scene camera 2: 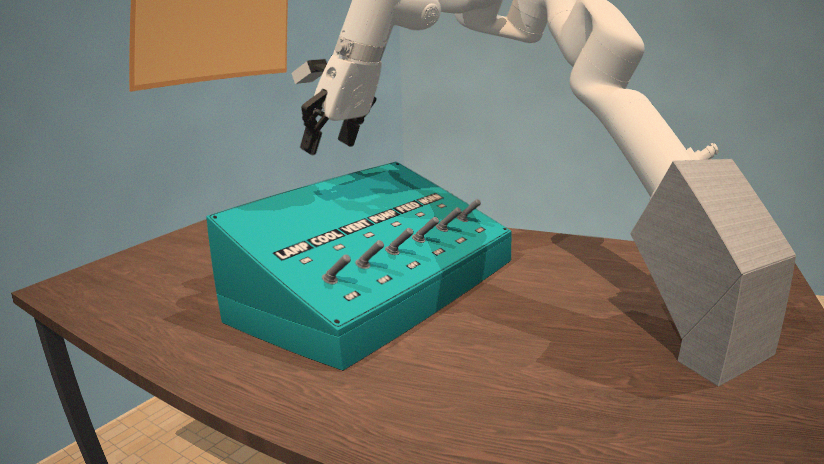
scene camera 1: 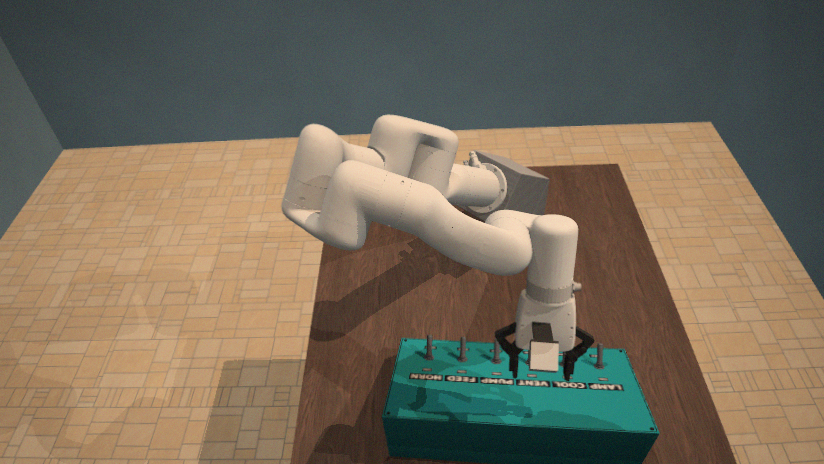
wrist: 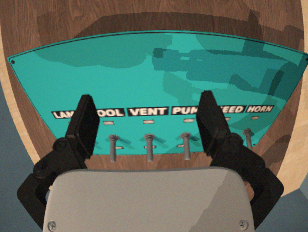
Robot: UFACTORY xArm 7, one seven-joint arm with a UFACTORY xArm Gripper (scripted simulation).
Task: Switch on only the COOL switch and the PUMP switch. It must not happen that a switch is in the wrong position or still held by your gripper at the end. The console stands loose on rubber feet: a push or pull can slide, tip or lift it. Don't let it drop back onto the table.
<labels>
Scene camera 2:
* my gripper: 326,147
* teal console: 269,257
</labels>
